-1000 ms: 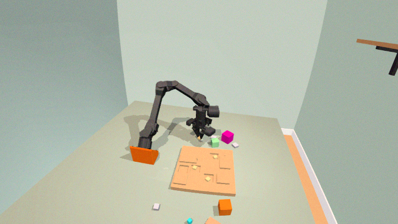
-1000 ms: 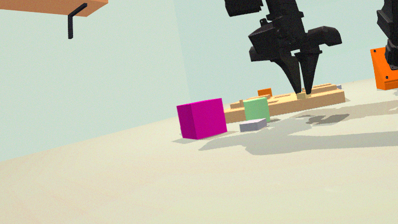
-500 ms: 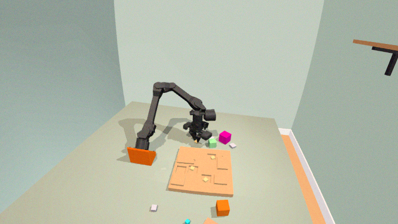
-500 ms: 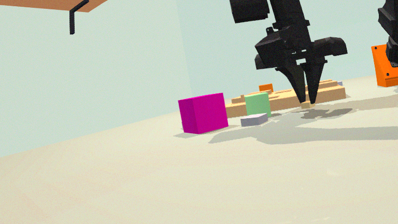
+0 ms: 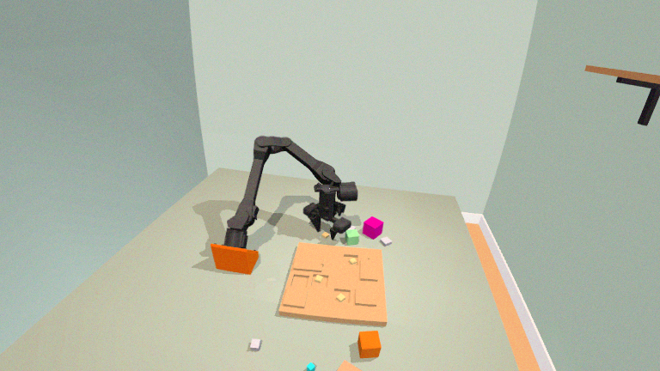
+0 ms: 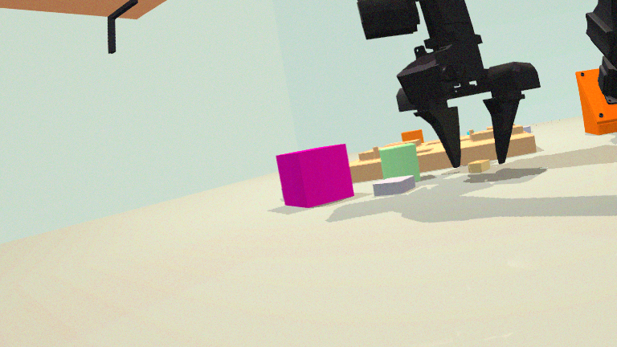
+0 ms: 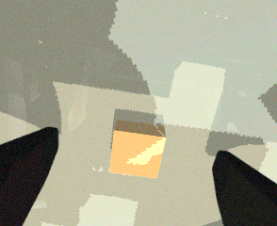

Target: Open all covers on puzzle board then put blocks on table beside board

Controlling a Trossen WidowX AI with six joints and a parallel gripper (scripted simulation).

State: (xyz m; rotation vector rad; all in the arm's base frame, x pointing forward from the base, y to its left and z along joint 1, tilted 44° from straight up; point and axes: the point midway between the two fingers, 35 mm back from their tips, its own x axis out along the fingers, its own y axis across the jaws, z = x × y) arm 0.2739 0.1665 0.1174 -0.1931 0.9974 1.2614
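My gripper tip is now 70 mm short of the tan puzzle board, 240 mm to the left of it and 10 mm below it. The rest, counted from my gripper tip: cyan block (40 mm ahead, 510 mm to the right, 10 mm above); orange cube (180 mm ahead, 430 mm to the right, 20 mm above); green block (100 mm ahead, 10 mm to the right, 10 mm above).
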